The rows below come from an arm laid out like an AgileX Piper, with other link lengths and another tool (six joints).
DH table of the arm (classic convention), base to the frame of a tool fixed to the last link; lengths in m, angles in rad. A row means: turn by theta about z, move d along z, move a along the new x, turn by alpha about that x. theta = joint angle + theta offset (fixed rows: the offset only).
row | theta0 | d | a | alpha
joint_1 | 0 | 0.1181 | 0 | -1.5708
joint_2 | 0.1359 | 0 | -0.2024 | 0
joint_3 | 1.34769 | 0 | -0.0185 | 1.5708
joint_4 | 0 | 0.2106 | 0 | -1.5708
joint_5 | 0 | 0 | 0 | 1.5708
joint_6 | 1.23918 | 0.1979 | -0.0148 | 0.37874
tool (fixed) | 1.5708 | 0.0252 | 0 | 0
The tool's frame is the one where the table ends.
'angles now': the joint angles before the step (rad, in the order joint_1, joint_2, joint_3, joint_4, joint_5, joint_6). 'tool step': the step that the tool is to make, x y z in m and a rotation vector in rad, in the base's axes. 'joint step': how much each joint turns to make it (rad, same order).
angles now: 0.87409, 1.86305, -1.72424, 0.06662, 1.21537, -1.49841
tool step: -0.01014, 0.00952, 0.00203, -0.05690, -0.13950, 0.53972
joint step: -0.00547, -0.00001, -0.00232, 0.03021, -0.00001, -0.57526
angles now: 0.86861, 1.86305, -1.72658, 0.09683, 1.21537, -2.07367
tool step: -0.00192, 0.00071, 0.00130, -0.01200, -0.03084, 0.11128
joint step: -0.00291, 0.00000, -0.00573, 0.00486, 0.00612, -0.11994
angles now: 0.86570, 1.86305, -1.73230, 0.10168, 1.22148, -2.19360
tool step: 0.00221, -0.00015, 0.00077, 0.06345, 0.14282, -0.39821
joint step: 0.00200, 0.00002, -0.00253, 0.02315, 0.00183, 0.42146
